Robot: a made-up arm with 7 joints. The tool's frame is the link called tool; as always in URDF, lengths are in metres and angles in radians. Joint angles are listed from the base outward.
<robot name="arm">
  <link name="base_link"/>
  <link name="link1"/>
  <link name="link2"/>
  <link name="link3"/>
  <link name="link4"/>
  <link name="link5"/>
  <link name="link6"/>
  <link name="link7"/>
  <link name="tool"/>
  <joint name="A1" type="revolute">
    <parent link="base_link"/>
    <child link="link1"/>
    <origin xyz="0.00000 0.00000 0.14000" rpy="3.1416 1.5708 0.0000"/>
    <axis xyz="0 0 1"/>
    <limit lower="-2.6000" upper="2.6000"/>
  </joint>
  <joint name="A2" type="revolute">
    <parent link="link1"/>
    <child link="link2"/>
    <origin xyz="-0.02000 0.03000 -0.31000" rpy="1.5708 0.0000 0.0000"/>
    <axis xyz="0 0 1"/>
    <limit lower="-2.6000" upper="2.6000"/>
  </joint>
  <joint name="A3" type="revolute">
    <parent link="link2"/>
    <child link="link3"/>
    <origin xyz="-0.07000 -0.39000 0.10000" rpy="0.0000 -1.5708 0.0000"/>
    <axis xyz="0 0 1"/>
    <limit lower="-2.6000" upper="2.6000"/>
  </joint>
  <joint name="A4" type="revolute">
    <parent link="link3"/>
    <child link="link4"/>
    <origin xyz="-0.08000 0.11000 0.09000" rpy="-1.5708 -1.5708 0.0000"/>
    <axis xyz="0 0 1"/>
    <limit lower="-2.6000" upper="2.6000"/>
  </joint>
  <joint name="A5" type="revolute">
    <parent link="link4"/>
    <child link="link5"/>
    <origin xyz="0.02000 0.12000 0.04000" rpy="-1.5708 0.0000 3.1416"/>
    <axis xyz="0 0 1"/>
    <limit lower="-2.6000" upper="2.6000"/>
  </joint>
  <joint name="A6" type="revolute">
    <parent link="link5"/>
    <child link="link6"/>
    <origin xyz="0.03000 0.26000 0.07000" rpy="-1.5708 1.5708 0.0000"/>
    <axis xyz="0 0 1"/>
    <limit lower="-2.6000" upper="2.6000"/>
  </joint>
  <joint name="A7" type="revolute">
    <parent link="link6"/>
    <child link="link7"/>
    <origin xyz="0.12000 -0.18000 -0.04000" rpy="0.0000 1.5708 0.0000"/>
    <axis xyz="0 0 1"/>
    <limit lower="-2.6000" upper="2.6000"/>
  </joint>
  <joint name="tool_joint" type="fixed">
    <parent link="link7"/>
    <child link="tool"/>
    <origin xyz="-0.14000 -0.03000 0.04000" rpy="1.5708 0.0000 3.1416"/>
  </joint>
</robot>
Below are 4 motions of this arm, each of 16 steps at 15 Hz.
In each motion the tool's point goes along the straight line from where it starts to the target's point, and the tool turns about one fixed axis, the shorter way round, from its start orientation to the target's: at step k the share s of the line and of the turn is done. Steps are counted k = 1, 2, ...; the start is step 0. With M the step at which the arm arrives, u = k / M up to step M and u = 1 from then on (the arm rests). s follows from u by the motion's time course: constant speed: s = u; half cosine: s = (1 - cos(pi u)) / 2; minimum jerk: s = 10 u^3 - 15 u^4 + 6 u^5.
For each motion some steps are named. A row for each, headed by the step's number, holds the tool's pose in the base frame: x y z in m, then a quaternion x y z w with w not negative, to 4 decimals.
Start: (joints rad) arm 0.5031 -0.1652 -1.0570 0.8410 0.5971 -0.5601 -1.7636
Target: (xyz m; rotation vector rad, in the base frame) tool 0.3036 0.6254 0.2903 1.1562 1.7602 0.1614
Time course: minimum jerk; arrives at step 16
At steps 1, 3, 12, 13, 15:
1: 0.7832 0.0682 0.2770 -0.7943 -0.4240 0.3707 0.2280
3: 0.7609 0.0942 0.2776 -0.7956 -0.4507 0.3554 0.1937
12: 0.3534 0.5676 0.2889 0.5393 0.7247 0.0162 0.4286
13: 0.3270 0.5982 0.2896 0.5067 0.7260 0.0429 0.4629
15: 0.3047 0.6242 0.2903 0.4779 0.7255 0.0654 0.4910

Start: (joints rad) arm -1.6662 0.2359 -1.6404 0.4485 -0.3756 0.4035 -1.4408
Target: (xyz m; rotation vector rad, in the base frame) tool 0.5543 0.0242 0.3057 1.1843 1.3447 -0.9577
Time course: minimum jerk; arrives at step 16
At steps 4, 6, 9, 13, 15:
4: 0.7334 0.0926 0.1377 0.1387 0.3163 -0.5679 0.7471
6: 0.6991 0.0795 0.1699 0.2130 0.3724 -0.5467 0.7191
9: 0.6310 0.0535 0.2338 0.3537 0.4722 -0.4887 0.6427
13: 0.5640 0.0279 0.2966 0.4787 0.5525 -0.4130 0.5432
15: 0.5547 0.0244 0.3053 0.4947 0.5621 -0.4012 0.5276

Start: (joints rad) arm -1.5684 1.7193 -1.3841 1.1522 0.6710 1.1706 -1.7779
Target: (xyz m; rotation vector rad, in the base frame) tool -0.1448 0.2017 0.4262 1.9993 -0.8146 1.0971
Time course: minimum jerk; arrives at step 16
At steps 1, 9, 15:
1: 0.3454 0.5671 0.2860 0.4002 -0.1945 0.0068 0.8955
9: 0.0439 0.3423 0.3723 0.6794 -0.2902 0.2827 0.6118
15: -0.1437 0.2025 0.4259 0.7723 -0.3148 0.4233 0.3539

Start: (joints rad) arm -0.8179 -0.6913 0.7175 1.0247 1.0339 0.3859 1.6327
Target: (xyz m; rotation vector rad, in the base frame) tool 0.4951 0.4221 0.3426 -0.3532 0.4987 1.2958
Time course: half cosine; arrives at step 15
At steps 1, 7, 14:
1: 0.7037 0.0224 0.4943 -0.2266 -0.1359 0.0778 0.9613
7: 0.6116 0.1989 0.4273 -0.2098 0.0274 0.3253 0.9216
14: 0.4974 0.4177 0.3443 -0.1631 0.2248 0.5893 0.7587

